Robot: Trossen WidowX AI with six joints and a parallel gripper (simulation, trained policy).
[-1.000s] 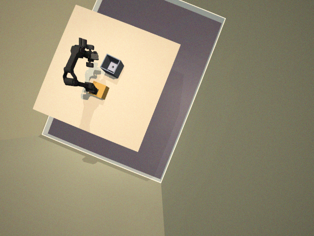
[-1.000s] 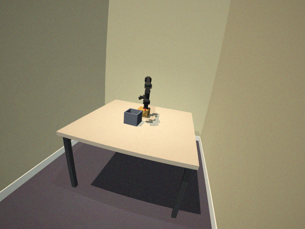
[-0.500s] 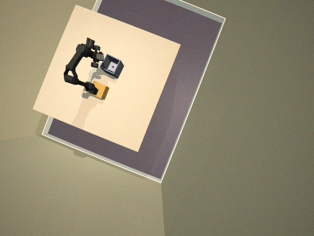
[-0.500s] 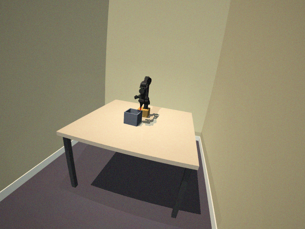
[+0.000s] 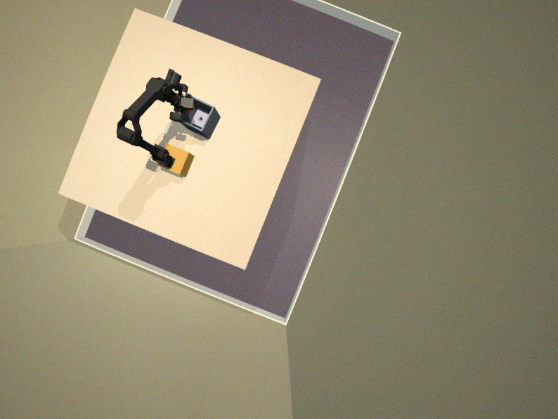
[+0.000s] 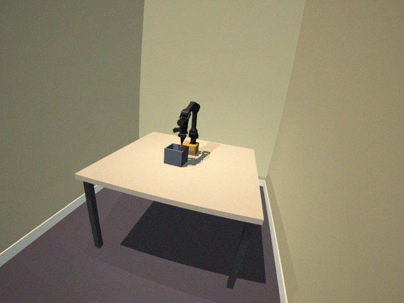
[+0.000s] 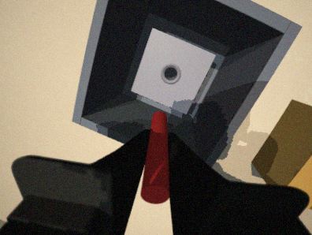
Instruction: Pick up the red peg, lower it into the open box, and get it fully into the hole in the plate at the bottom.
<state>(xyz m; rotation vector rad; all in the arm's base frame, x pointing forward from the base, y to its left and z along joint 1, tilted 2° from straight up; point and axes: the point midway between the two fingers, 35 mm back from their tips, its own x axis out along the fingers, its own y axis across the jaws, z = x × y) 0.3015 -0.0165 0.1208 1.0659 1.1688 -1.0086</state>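
Now: the grey plate 1 cm ahead of my gripper tip, 4 cm to the right of it and 13 cm below it. The rest, counted from my gripper tip: red peg: 1 cm above.
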